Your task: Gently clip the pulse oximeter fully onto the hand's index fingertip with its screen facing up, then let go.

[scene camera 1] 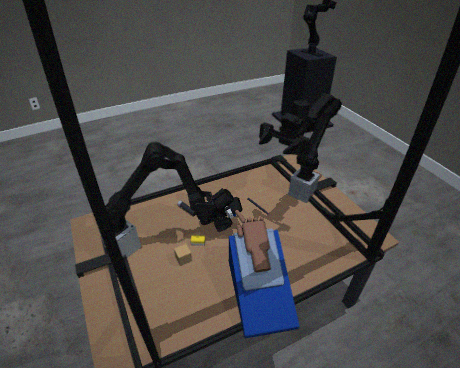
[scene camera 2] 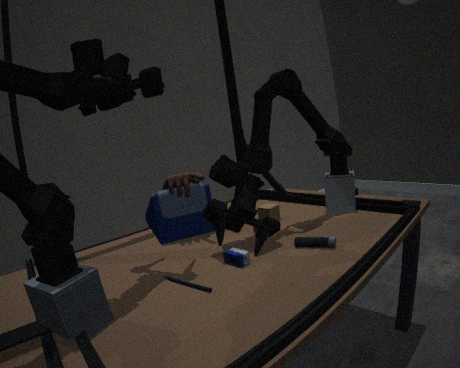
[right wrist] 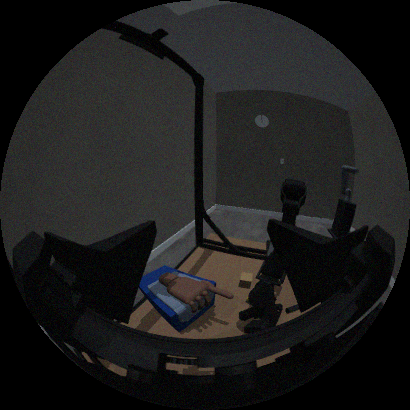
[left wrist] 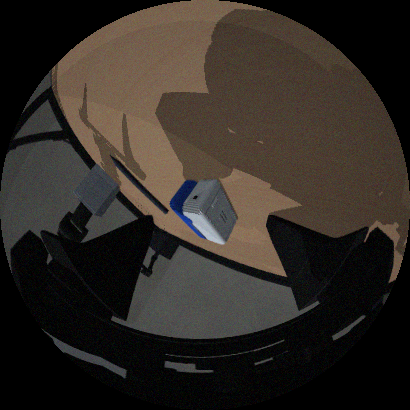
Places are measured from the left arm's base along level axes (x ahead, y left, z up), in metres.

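Where they show: left gripper, fingertip midpoint: (scene camera 1: 227,212) (scene camera 2: 238,250) (left wrist: 212,221); right gripper, fingertip midpoint: (scene camera 1: 271,147) (right wrist: 213,226); left arm's base at its link origin: (scene camera 1: 116,227) (scene camera 2: 339,173); right arm's base at its link origin: (scene camera 1: 305,175) (scene camera 2: 59,275) (left wrist: 87,205).
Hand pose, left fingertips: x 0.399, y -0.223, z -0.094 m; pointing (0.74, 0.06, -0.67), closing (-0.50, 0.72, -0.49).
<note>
Things, the pixels of their top centre, and the offset from my left fingertips.
- pulse oximeter at its top centre: (left wrist: 197,228) (scene camera 2: 235,251) (scene camera 1: 230,209) dy +0.000, dx +0.016, dz +0.006 m
- dark pen at its top centre: (left wrist: 135,186) (scene camera 2: 184,281) (scene camera 1: 258,205) dy -0.074, dx +0.132, dz -0.016 m
- flashlight at its top centre: (scene camera 2: 315,236) (scene camera 1: 186,206) dy +0.169, dx -0.080, dz +0.002 m
- wooden block at its top centre: (scene camera 2: 268,205) (scene camera 1: 182,250) (right wrist: 246,276) dy -0.004, dx -0.289, dz +0.024 m
- yellow block at its top centre: (scene camera 1: 197,237) dy +0.004, dx -0.194, dz +0.007 m
The pulse oximeter (scene camera 1: 229,213) (scene camera 2: 236,257) (left wrist: 210,212), white and blue, lies on the table. My left gripper (scene camera 2: 239,249) (left wrist: 212,221) is open, pointing down over it, with the oximeter between its spread fingertips in the left wrist view and unheld. The brown hand (scene camera 1: 256,235) (scene camera 2: 182,183) (right wrist: 187,291) rests palm down on the raised pad, fingers toward the oximeter's side of the table; one digit sticks out apart from the others. My right gripper (scene camera 1: 278,142) (right wrist: 213,226) is open and empty, high up and away from the hand. The oximeter's screen cannot be made out.
A blue wedge (scene camera 1: 270,315) (scene camera 2: 177,232) bears the hand. A dark pen (scene camera 1: 258,205) (scene camera 2: 189,283) (left wrist: 140,184) and a flashlight (scene camera 1: 186,207) (scene camera 2: 314,242) lie on either side of the oximeter. A wooden block (scene camera 1: 183,254) (scene camera 2: 268,211) (right wrist: 245,280) and a yellow block (scene camera 1: 198,240) lie left of the wedge in scene camera 1.
</note>
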